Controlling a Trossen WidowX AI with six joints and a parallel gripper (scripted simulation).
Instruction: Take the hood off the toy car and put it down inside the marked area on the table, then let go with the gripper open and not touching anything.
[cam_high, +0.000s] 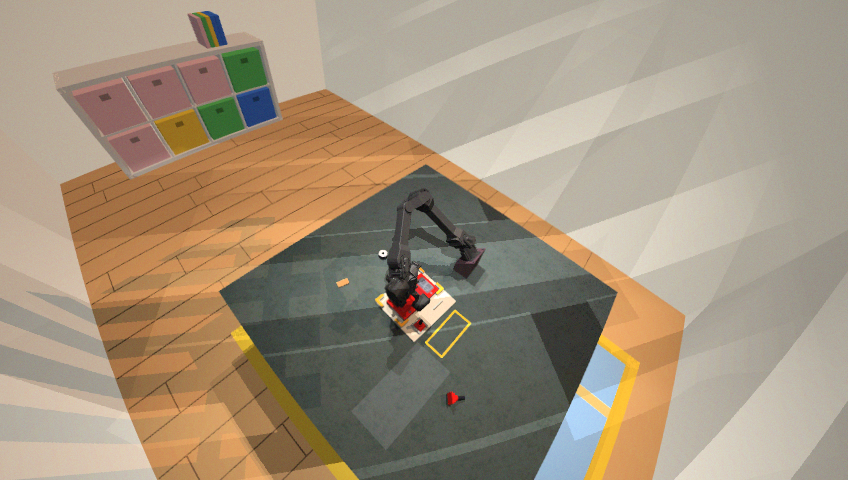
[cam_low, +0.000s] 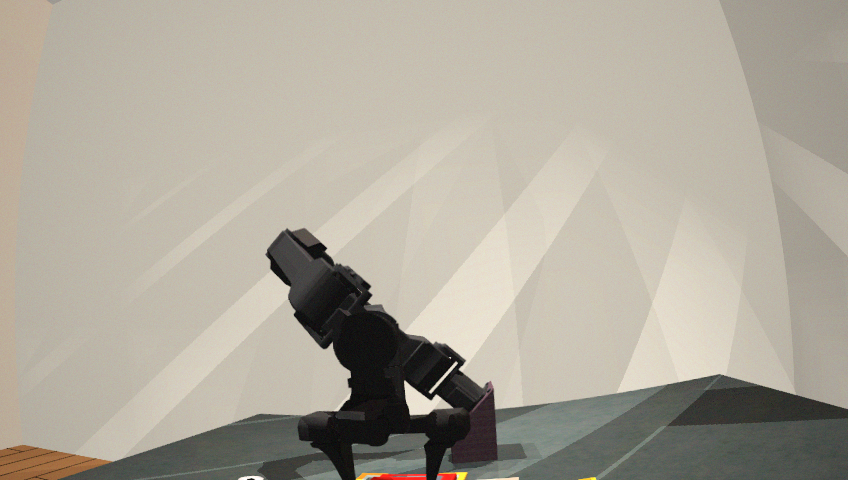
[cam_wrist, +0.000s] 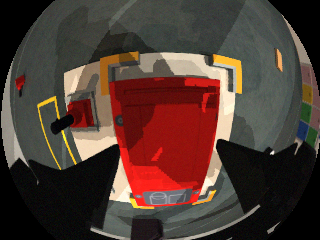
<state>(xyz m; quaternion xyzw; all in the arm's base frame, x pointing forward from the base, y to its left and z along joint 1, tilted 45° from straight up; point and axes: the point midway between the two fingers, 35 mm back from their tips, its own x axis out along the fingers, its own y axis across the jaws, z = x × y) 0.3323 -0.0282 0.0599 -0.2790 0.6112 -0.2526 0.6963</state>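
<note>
Now: the red hood right at my gripper tip.
</note>
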